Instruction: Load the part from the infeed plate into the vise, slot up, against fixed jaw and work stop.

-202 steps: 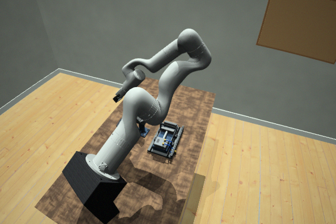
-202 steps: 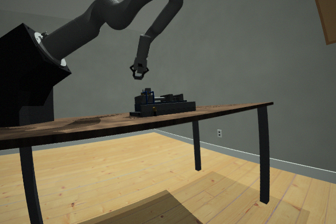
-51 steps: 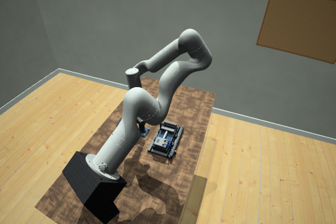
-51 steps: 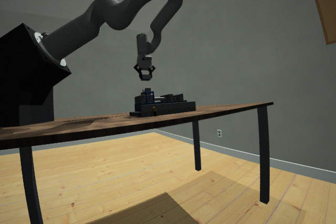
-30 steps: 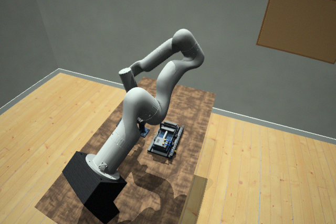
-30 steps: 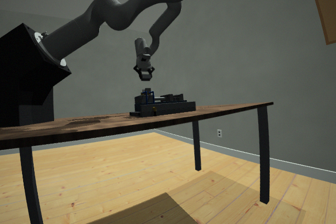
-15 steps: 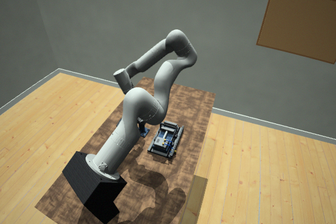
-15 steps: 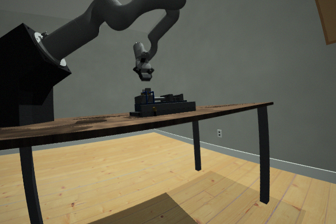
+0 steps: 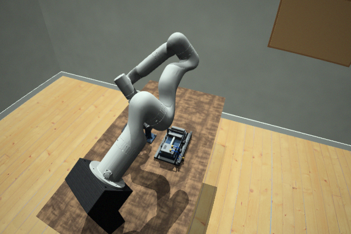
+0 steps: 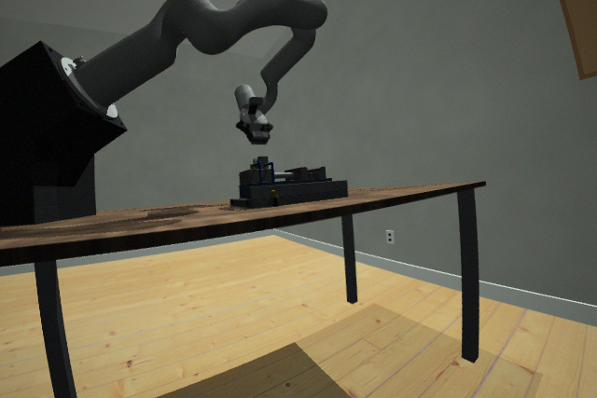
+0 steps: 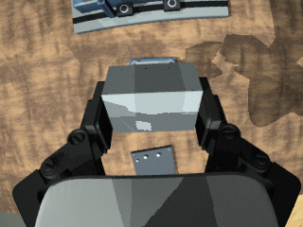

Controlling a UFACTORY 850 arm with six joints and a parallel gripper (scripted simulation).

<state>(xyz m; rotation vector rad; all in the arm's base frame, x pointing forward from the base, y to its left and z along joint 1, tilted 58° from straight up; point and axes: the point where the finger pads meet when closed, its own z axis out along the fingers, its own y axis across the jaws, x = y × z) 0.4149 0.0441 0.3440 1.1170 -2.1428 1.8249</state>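
Now: hand 10 mm to the left of the part, 10 mm past it and 10 mm above it. From my hand the other things lie so: cylinder rod 170 mm to the right, 170 mm below, 120 mm behind; work stop 170 mm to the right, 160 mm below, 20 mm behind; V-block post 190 mm below.
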